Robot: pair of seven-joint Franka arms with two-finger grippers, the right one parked.
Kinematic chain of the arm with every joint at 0, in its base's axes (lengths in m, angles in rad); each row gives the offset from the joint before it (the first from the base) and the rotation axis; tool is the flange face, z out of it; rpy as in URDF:
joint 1: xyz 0 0 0.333 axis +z
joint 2: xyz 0 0 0 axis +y
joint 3: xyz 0 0 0.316 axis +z
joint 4: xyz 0.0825 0 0 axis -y
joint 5: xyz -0.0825 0 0.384 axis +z
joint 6: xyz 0 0 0 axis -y
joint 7: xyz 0.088 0 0 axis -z
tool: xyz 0 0 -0.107 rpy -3.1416 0 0
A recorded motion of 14 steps. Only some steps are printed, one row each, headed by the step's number.
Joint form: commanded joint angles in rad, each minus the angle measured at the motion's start. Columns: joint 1, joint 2, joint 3, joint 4, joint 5, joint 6, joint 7.
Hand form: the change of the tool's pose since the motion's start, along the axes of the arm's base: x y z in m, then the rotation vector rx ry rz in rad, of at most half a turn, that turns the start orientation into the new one. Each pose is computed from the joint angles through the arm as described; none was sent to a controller.
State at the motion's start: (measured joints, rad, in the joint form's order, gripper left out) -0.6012 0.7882 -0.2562 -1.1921 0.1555 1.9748 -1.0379
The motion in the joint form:
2: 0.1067 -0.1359 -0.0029 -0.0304 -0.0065 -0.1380 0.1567
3: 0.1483 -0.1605 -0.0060 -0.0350 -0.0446 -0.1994 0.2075
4: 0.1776 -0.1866 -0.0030 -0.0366 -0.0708 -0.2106 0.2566
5: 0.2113 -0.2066 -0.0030 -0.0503 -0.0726 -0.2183 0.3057
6: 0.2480 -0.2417 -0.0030 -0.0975 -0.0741 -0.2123 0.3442
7: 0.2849 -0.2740 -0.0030 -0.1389 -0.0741 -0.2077 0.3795
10: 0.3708 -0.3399 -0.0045 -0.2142 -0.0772 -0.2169 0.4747
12: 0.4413 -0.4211 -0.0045 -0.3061 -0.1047 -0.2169 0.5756
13: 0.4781 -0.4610 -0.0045 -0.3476 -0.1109 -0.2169 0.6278
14: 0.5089 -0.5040 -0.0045 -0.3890 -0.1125 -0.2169 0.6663
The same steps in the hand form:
2: 0.0321 0.0717 0.0735 0.0390 0.0055 -0.0586
3: 0.0399 0.0973 0.0841 0.0381 0.0586 -0.0634
4: 0.0486 0.1157 0.1008 0.0136 0.0589 -0.0757
5: 0.0576 0.1370 0.1078 0.0136 0.0577 -0.0930
6: 0.0621 0.1606 0.1106 0.0195 0.0593 -0.1002
7: 0.0666 0.1845 0.1138 0.0256 0.0596 -0.1035
10: 0.0745 0.2396 0.1223 0.0373 0.0716 -0.1221
12: 0.0691 0.2840 0.1324 0.0269 0.0857 -0.1546
13: 0.0663 0.3072 0.1384 0.0266 0.0865 -0.1717
14: 0.0609 0.3270 0.1459 0.0317 0.0834 -0.1817

